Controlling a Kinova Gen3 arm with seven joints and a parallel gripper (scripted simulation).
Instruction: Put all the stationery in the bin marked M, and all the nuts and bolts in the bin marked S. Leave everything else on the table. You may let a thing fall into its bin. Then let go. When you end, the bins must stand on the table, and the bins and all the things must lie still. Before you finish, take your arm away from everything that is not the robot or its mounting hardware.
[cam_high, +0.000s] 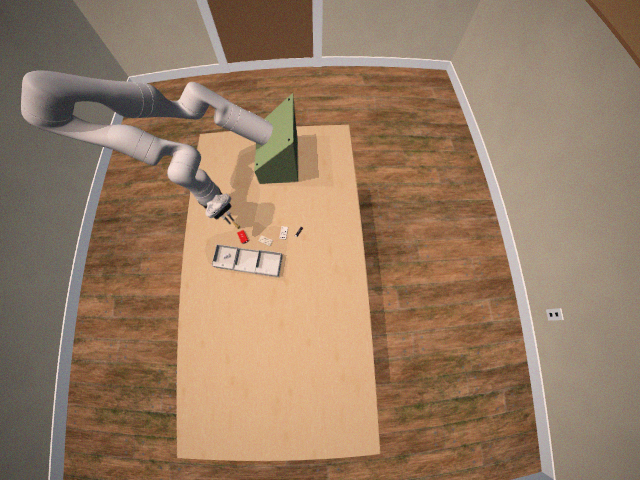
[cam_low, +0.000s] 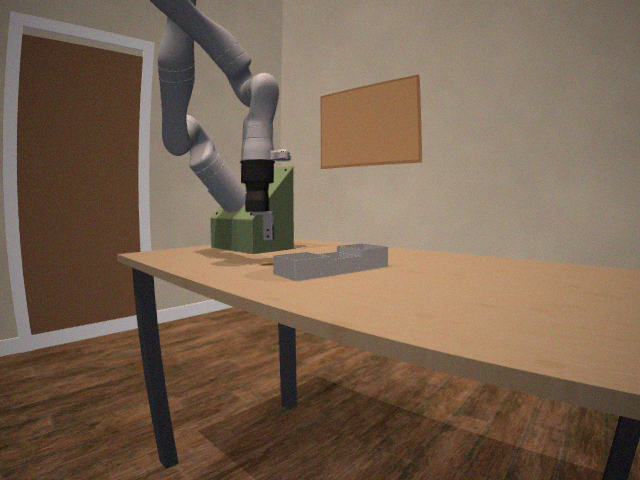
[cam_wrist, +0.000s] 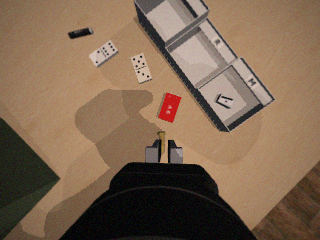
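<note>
My hand is 1 cm to the right of the yellow piece and 7 cm above it. Also, from my hand: red piece (6 cm ahead, 3 cm to the left, 7 cm below); then grey piece (12 cm ahead, 4 cm to the right, 6 cm below); then white block (7 cm ahead, 19 cm to the left, 7 cm below).
</note>
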